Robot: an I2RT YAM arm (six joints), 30 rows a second.
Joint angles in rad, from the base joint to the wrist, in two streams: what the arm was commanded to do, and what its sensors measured. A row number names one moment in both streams.
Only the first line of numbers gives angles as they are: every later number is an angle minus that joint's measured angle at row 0.
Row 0, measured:
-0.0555, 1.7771, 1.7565, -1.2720, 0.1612, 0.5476
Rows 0 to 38, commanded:
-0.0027, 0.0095, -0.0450, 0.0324, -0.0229, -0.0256
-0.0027, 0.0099, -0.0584, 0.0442, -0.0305, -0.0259
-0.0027, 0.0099, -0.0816, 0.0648, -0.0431, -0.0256
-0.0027, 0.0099, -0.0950, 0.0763, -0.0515, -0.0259
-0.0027, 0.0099, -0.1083, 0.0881, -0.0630, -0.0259
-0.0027, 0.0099, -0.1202, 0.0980, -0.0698, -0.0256
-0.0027, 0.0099, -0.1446, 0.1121, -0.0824, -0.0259
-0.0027, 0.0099, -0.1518, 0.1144, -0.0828, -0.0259
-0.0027, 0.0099, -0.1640, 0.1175, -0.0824, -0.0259
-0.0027, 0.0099, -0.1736, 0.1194, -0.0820, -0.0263
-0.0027, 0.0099, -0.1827, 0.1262, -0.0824, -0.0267
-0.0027, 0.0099, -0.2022, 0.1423, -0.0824, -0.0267
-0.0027, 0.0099, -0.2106, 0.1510, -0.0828, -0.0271
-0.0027, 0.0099, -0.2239, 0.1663, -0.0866, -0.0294
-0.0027, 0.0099, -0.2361, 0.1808, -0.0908, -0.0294
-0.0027, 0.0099, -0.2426, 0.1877, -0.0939, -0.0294
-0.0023, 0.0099, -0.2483, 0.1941, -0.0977, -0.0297
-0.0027, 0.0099, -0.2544, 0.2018, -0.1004, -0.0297
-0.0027, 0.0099, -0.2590, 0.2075, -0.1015, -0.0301
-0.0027, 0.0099, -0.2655, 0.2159, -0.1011, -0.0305
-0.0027, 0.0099, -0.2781, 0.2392, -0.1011, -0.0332
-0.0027, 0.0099, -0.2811, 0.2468, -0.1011, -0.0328
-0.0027, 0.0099, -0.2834, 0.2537, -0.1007, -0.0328
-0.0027, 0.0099, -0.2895, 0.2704, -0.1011, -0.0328
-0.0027, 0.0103, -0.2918, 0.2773, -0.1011, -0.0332
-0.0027, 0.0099, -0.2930, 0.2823, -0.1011, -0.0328
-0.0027, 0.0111, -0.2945, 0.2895, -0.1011, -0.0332
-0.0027, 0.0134, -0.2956, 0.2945, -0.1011, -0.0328
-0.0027, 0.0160, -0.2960, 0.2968, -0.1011, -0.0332
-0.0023, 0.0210, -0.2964, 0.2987, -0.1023, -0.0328
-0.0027, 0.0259, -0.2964, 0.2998, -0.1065, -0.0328
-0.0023, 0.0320, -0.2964, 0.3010, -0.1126, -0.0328
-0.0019, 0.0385, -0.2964, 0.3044, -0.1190, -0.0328
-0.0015, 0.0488, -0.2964, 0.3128, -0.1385, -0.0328
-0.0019, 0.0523, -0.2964, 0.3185, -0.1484, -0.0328
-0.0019, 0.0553, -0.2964, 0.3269, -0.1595, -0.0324
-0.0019, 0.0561, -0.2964, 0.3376, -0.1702, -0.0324
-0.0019, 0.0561, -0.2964, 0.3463, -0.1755, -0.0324
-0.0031, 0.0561, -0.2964, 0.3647, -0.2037, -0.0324
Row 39, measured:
-0.0023, 0.0488, -0.2869, 0.3441, -0.1499, -0.0183
